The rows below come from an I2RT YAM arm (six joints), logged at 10 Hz.
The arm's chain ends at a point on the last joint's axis. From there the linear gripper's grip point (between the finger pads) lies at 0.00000 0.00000 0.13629 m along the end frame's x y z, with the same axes.
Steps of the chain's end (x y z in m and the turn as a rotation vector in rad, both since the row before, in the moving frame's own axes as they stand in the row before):
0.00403, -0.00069, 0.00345, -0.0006, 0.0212, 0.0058
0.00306, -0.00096, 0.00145, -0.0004, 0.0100, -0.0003
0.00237, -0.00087, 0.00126, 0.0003, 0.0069, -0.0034
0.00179, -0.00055, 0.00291, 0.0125, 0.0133, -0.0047
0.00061, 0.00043, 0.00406, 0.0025, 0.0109, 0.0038
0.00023, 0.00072, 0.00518, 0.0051, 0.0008, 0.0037
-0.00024, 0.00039, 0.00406, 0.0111, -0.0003, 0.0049
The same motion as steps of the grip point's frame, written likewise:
0.00692, -0.00060, 0.00342, -0.0006, 0.0212, 0.0058
0.00442, -0.00091, 0.00144, -0.0004, 0.0100, -0.0003
0.00331, -0.00091, 0.00126, 0.0003, 0.0069, -0.0034
0.00360, -0.00226, 0.00289, 0.0125, 0.0133, -0.0047
0.00210, 0.00009, 0.00405, 0.0025, 0.0109, 0.0038
0.00034, 0.00003, 0.00518, 0.0051, 0.0008, 0.0037
-0.00028, -0.00112, 0.00405, 0.0111, -0.0003, 0.0049

